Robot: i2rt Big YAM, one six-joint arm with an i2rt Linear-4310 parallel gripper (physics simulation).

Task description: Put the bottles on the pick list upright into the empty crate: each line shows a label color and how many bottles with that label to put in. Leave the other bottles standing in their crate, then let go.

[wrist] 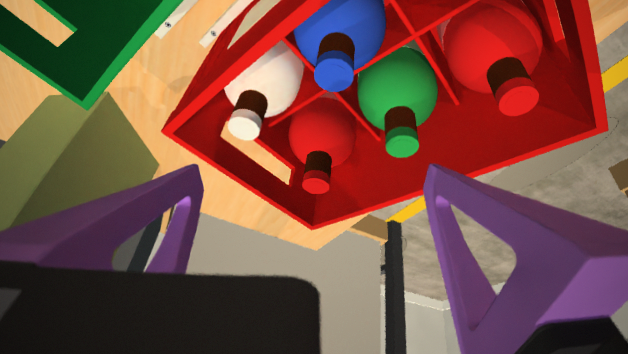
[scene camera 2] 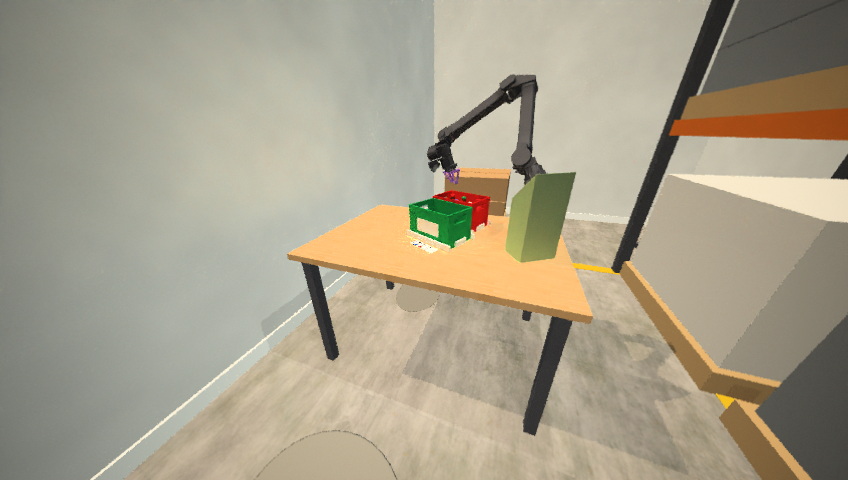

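White bottle [wrist: 269,86]. Green bottle [wrist: 398,93]. Red bottle [wrist: 322,134]. Gripper [wrist: 313,176].
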